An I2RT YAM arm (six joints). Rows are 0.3 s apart.
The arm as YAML. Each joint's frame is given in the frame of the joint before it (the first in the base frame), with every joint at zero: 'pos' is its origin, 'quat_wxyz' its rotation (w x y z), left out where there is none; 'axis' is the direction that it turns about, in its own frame. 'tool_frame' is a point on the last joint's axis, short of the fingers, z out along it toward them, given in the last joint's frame.
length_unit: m
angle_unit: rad
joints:
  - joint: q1
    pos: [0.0, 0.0, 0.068]
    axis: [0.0, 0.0, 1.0]
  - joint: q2
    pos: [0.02, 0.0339, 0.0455]
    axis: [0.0, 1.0, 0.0]
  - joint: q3
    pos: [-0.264, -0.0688, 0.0]
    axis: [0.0, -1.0, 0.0]
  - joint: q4
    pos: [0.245, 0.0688, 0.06]
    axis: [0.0, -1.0, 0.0]
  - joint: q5
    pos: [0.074, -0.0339, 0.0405]
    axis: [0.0, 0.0, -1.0]
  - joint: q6
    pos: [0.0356, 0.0, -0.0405]
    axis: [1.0, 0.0, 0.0]
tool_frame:
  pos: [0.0, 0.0, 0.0]
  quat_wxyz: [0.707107, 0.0, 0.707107, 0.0]
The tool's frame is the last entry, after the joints.
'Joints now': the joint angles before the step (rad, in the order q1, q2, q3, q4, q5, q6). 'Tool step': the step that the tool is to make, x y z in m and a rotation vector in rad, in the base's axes. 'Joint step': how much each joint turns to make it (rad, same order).
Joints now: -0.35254, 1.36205, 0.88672, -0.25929, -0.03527, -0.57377
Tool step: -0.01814, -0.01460, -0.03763, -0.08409, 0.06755, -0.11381
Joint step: -0.05703, 0.00931, -0.13952, 0.11814, 0.11190, -0.03671
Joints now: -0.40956, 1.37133, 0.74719, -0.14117, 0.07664, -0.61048
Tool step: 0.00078, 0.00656, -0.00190, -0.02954, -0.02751, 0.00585
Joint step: 0.02603, -0.01071, -0.02927, 0.05521, 0.02610, 0.00152
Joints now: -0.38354, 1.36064, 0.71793, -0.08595, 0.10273, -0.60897
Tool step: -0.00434, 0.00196, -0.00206, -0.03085, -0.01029, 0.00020
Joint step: 0.00309, -0.01991, -0.03223, 0.03526, 0.01847, -0.01689
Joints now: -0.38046, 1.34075, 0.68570, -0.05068, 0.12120, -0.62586
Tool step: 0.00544, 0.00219, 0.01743, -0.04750, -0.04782, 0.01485
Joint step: 0.01691, -0.02151, 0.03513, 0.00777, 0.01836, -0.01989
